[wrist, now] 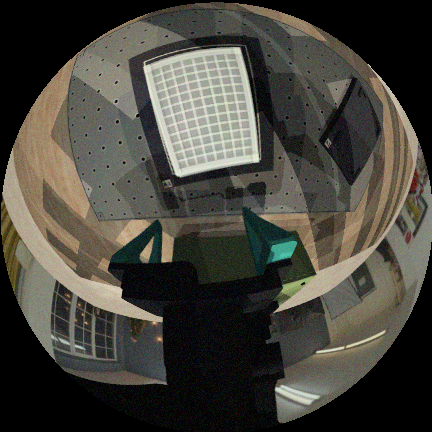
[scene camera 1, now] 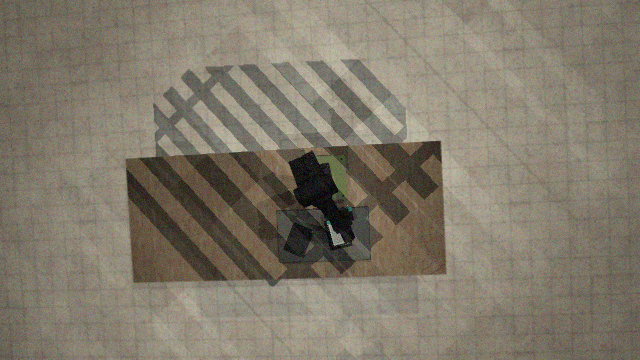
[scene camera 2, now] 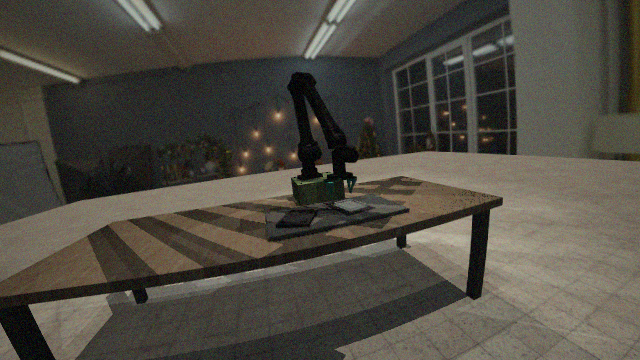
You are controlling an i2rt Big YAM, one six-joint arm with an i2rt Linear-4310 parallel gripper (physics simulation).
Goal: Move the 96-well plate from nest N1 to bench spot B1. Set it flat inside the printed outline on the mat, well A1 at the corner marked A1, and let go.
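Frame: origin at the arm's base, x back, y right, z up, level; metres.
Seen in the pictures: gripper, fingertip midpoint: (wrist: 199, 216) (scene camera 2: 341, 195); arm's base, link origin: (scene camera 2: 310, 177).
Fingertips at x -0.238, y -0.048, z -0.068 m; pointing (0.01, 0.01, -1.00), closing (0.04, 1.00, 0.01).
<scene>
Pixels of each thing's top centre, then the offset from my fingertips to it. "*": a spot on its surface instead. Level surfaces: height alone.
- white 96-well plate, top centre: (wrist: 203, 106) (scene camera 2: 349, 203) (scene camera 1: 338, 233) dx -0.110, dy +0.026, dz -0.011 m
- dark mat, surface height: dz -0.025 m
- A1 label, surface spot: (wrist: 168, 183) * dx -0.035, dy -0.028, dz -0.025 m
- dark nest, top centre: (wrist: 364, 134) (scene camera 2: 297, 214) (scene camera 1: 298, 240) dx -0.100, dy +0.254, dz -0.009 m
- wooden table, surface height: dz -0.040 m
The white 96-well plate (scene camera 1: 336, 237) (scene camera 2: 351, 205) (wrist: 205, 110) lies flat on the dark mat (wrist: 265, 95). In the wrist view a thin printed line shows along its far, left and right edges; its lower edge hides any line there. The A1 label (wrist: 168, 183) is on the mat beside the plate's lower left corner. The wells are too blurred to tell which is A1. The dark nest (scene camera 1: 298, 240) (scene camera 2: 296, 218) (wrist: 356, 132), with its own small label, holds no plate. My gripper (scene camera 1: 339, 216) (scene camera 2: 341, 191) (wrist: 199, 216) is open and empty, above and apart from the plate, toward the arm's base.
A grey perforated board (scene camera 1: 362, 251) (scene camera 2: 395, 208) (wrist: 97, 145) carries the mat and nest. It lies on the wooden table (scene camera 1: 410, 250) (scene camera 2: 450, 192). The green base block (scene camera 1: 340, 172) (scene camera 2: 311, 191) (wrist: 215, 252) stands behind the board. Striped shadows cross the scene.
</scene>
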